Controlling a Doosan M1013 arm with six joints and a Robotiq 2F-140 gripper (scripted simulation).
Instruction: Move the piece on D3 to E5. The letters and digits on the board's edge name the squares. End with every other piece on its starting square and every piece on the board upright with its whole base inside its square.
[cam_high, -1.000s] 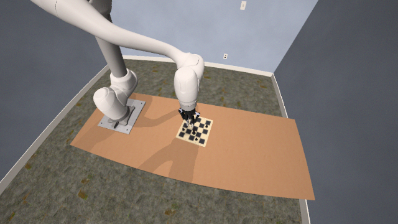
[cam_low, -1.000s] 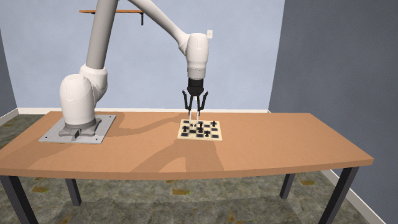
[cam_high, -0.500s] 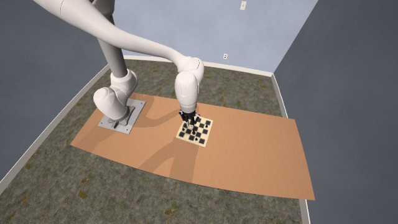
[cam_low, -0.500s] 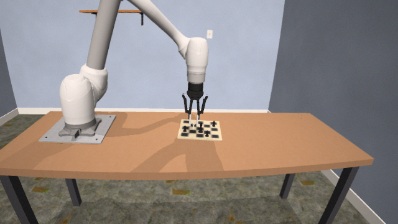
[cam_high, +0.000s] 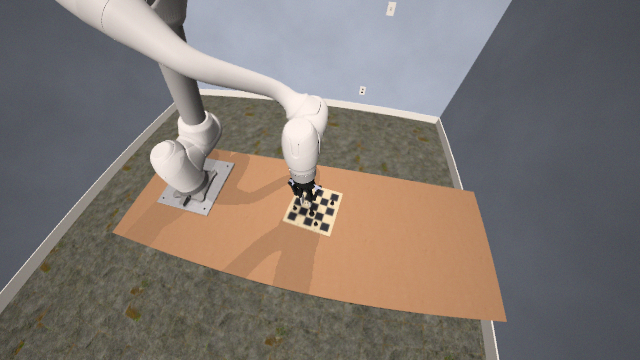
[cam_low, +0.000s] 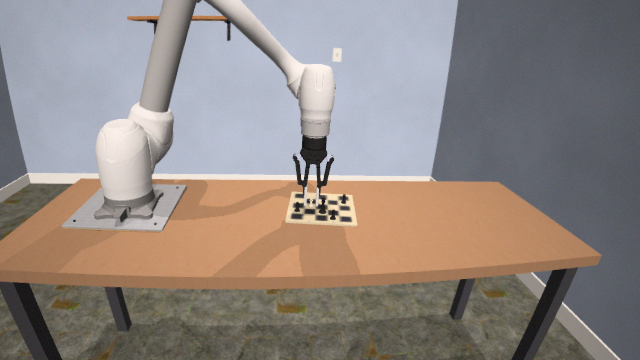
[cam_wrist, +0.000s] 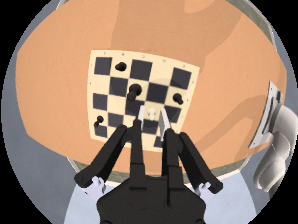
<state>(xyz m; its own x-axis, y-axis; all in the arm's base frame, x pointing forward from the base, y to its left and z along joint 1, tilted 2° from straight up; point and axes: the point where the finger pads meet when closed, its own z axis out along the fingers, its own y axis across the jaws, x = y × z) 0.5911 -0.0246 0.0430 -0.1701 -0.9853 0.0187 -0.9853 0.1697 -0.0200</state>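
Now: hand 3 cm above the pale chess piece. From my hand the other things lie so: chessboard 4 cm below, 4 cm ahead, 1 cm to the right.
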